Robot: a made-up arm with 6 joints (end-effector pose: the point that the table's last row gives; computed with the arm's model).
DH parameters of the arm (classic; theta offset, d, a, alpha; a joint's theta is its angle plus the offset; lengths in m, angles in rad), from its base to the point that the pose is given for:
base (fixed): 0 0.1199 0 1.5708
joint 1: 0 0.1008 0.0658 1.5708
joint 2: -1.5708 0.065 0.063 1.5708
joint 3: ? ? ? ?
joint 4: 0 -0.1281 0.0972 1.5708
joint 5: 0 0.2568 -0.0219 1.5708
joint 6: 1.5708 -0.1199 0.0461 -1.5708
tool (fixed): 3.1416 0.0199 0 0
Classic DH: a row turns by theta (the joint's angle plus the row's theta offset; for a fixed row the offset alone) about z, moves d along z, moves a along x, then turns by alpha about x.
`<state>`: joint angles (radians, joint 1 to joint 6).
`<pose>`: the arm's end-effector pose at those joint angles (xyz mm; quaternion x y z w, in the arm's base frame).
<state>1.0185 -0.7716 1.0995 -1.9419 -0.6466 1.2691</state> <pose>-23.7 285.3 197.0 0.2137 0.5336 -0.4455 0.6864</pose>
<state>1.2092 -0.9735 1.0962 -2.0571 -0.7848 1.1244</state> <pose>-70.1 298.3 119.2 0.2225 0.3756 -0.4288 0.7909</pose>
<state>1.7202 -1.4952 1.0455 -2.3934 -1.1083 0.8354</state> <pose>-36.3 278.1 -117.5 0.2535 -0.0537 -0.3810 0.8875</pose>
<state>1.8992 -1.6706 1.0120 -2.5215 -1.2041 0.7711</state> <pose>27.0 256.1 -180.0 0.2680 -0.1874 -0.3683 0.8703</pose>
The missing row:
joint 3: 1.5708 -0.2735 0.0197 -1.5708
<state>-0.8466 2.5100 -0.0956 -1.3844 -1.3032 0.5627</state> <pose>179.7 -179.3 160.6 0.5516 -0.3392 -0.7582 0.0764</pose>
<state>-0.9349 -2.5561 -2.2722 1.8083 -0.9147 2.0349</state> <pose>-209.1 -5.7 520.5 -0.7328 -0.5023 -0.2666 0.3737</pose>
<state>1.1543 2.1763 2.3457 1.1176 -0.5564 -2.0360</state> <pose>-239.7 -256.4 -86.8 -0.4246 -0.7258 -0.0492 0.5389</pose>
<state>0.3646 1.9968 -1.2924 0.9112 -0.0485 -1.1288</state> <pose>361.9 -422.9 102.7 0.2708 0.5989 0.6783 0.3286</pose>
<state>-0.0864 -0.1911 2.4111 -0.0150 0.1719 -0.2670</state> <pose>28.4 -97.7 89.5 -0.9388 -0.1129 0.1875 0.2660</pose>
